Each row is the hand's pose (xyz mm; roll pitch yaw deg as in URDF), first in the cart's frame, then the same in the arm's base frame.
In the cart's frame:
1: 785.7 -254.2 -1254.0 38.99 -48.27 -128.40
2: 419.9 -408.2 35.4 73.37 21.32 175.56
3: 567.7 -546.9 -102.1 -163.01 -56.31 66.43
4: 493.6 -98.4 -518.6 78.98 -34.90 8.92
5: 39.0 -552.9 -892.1 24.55 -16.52 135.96
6: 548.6 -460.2 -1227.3 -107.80 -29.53 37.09
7: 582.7 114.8 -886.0 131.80 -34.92 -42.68
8: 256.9 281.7 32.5 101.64 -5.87 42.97
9: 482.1 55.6 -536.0 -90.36 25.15 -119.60
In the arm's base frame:
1: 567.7 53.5 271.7 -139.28 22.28 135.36
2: -205.4 523.1 -729.3 -131.80 -35.18 -157.47
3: -27.6 635.7 -604.0 -25.43 78.10 -100.53
4: 59.5 78.9 -354.1 -74.01 52.53 16.09
5: -269.5 330.7 263.2 177.46 15.67 -137.67
6: 325.3 220.6 384.5 80.46 54.87 -25.46
7: 273.6 -217.1 -119.6 -17.52 30.69 65.53
8: -325.6 -153.4 -903.6 -75.79 31.78 -36.18
9: 61.7 -73.3 -385.2 98.16 -50.33 120.19

